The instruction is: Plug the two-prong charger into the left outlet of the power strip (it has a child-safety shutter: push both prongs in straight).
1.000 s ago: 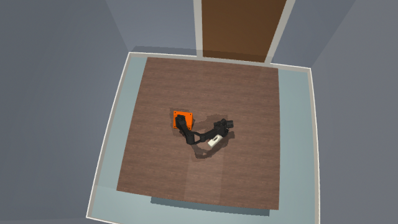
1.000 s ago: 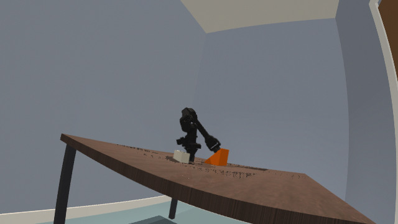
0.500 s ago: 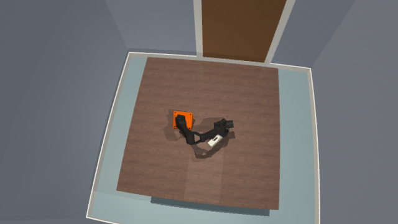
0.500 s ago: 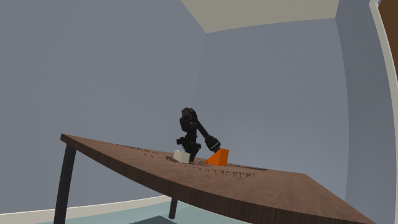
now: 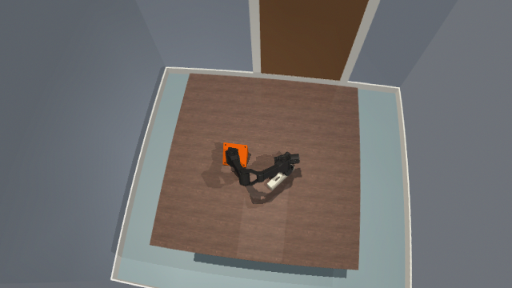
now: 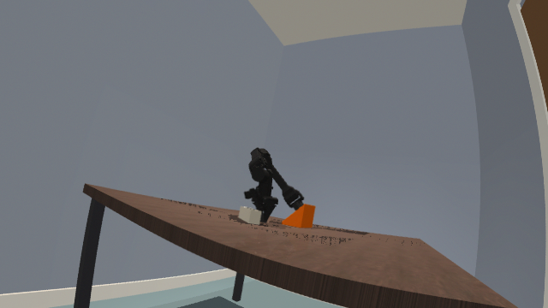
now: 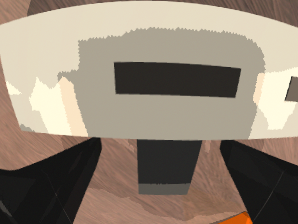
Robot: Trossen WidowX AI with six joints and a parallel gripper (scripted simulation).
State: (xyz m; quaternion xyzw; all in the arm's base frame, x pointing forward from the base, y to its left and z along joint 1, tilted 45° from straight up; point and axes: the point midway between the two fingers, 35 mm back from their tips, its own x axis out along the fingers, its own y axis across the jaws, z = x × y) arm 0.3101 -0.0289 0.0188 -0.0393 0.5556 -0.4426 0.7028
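Now: the two-prong charger 20 mm ahead of my gripper tip, 10 mm to the right of it and 10 mm above it.
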